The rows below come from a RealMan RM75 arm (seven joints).
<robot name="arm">
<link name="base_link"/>
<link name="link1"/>
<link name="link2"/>
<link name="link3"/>
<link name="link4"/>
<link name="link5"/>
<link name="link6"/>
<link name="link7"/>
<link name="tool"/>
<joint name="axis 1" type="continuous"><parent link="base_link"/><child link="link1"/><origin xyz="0 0 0.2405" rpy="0 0 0"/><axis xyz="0 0 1"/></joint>
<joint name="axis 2" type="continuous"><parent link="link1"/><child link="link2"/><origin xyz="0 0 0" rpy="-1.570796 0 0"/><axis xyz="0 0 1"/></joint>
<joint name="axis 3" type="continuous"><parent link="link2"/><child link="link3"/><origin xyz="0 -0.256 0" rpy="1.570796 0 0"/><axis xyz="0 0 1"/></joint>
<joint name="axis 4" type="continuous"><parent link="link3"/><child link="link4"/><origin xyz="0 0 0" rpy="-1.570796 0 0"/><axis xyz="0 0 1"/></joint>
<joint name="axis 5" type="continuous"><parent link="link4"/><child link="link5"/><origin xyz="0 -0.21 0" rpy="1.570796 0 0"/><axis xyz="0 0 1"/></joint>
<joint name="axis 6" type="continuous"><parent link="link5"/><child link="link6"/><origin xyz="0 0 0" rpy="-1.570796 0 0"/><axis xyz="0 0 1"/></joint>
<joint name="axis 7" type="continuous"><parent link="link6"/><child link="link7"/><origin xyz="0 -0.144 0" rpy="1.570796 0 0"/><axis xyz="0 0 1"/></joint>
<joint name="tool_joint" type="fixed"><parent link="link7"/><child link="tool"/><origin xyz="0 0 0" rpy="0 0 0"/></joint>
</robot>
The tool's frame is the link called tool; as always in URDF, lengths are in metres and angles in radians. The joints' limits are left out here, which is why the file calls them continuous.
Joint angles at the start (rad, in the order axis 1, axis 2, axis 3, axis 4, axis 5, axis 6, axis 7): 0.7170 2.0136 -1.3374 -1.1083 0.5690 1.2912 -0.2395
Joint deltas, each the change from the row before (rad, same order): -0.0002 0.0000 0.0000 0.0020 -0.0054 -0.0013 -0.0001; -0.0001 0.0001 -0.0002 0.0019 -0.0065 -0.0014 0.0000; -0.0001 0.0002 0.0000 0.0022 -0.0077 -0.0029 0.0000; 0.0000 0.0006 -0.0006 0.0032 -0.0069 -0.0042 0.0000; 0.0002 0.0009 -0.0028 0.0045 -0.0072 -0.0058 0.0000; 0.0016 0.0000 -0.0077 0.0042 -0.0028 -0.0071 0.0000; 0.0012 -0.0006 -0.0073 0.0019 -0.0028 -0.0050 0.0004; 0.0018 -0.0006 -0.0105 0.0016 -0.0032 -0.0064 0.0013; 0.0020 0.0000 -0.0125 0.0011 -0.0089 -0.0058 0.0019; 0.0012 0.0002 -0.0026 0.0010 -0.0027 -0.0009 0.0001; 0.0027 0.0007 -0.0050 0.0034 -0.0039 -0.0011 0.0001
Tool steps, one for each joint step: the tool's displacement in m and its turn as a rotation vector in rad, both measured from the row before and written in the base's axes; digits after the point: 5 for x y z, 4 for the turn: 0.00114 0.00012 0.00017 0.0012 -0.0053 -0.0012; 0.00117 0.00016 0.00019 0.0014 -0.0064 -0.0010; 0.00130 0.00036 0.00028 0.0028 -0.0071 -0.0005; 0.00125 0.00035 -0.00010 0.0026 -0.0063 -0.0004; 0.00129 0.00029 -0.00066 0.0017 -0.0075 0.0005; 0.00004 0.00043 -0.00131 -0.0007 -0.0065 0.0049; -0.00013 0.00036 -0.00079 -0.0005 -0.0067 0.0050; -0.00059 0.00045 -0.00120 -0.0009 -0.0084 0.0073; -0.00030 0.00035 -0.00132 -0.0016 -0.0145 0.0083; -0.00012 0.00012 -0.00039 -0.0010 -0.0040 0.0020; -0.00020 0.00003 -0.00115 -0.0036 -0.0065 0.0026
